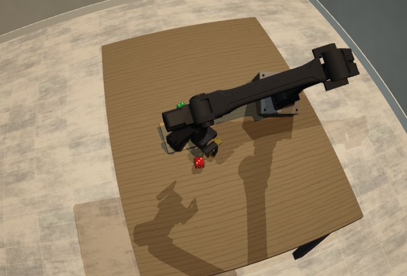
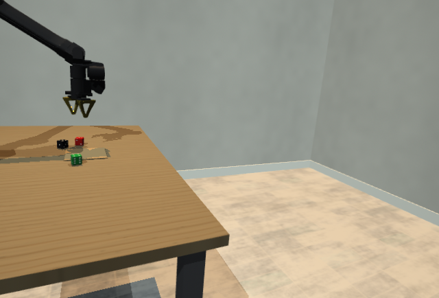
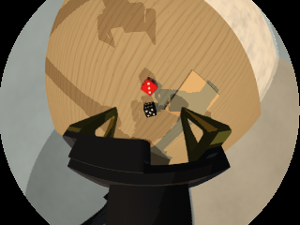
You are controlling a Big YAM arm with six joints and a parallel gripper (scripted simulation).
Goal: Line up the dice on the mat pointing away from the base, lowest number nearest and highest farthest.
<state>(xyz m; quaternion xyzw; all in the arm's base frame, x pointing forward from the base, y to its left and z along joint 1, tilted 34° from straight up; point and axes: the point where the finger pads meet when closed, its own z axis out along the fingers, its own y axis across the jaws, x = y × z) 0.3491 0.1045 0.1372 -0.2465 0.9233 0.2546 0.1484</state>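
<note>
My hand is 120 mm above the red die. From my hand the other things lie so: black die (60 mm behind, 40 mm to the right, 120 mm below); tan mat (30 mm ahead, 150 mm to the right, 130 mm below); green die (10 mm ahead, 260 mm to the right, 120 mm below).
</note>
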